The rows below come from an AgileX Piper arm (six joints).
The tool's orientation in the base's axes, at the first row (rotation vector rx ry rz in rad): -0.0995 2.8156 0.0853
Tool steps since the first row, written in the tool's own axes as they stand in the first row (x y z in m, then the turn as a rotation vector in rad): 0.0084 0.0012 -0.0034 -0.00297 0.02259 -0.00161; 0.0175 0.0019 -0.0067 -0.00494 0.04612 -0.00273; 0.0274 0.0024 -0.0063 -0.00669 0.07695 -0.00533; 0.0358 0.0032 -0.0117 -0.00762 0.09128 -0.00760; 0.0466 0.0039 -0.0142 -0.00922 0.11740 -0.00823; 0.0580 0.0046 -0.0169 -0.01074 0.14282 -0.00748; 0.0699 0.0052 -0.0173 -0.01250 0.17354 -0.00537
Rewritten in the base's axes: -0.0091 0.0005 0.0006 0.00053 0.02256 0.00355; -0.0188 0.0004 0.0008 0.00020 0.04603 0.00636; -0.0281 0.0003 -0.0027 -0.00138 0.07665 0.01085; -0.0378 0.0003 -0.0002 -0.00233 0.09081 0.01398; -0.0489 0.0001 -0.0012 -0.00306 0.11687 0.01633; -0.0605 0.0000 -0.0023 -0.00338 0.14233 0.01732; -0.0720 -0.0002 -0.0057 -0.00346 0.17317 0.01735
